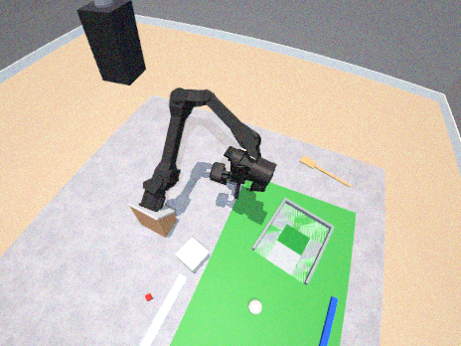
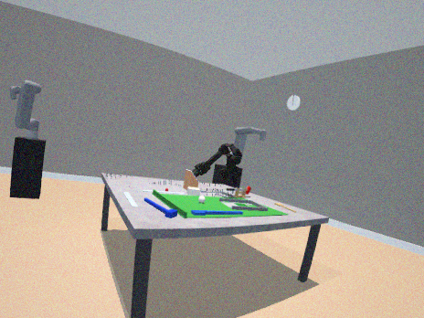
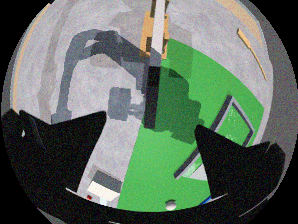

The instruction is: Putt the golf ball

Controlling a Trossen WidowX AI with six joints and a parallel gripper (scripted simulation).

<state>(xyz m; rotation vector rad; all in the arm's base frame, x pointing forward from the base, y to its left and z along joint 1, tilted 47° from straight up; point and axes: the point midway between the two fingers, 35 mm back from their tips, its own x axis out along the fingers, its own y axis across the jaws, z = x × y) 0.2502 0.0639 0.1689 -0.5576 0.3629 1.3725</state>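
My gripper tip is 26 cm to the left of the white block, 9 cm above it and 8 cm past it. From my gripper tip the other things lie so: small wooden piece: 15 cm to the left, 7 cm below, 2 cm behind; red putter: 13 cm to the left, 5 cm below, 2 cm behind; green mat: 25 cm to the right, 22 cm ahead, 11 cm below.
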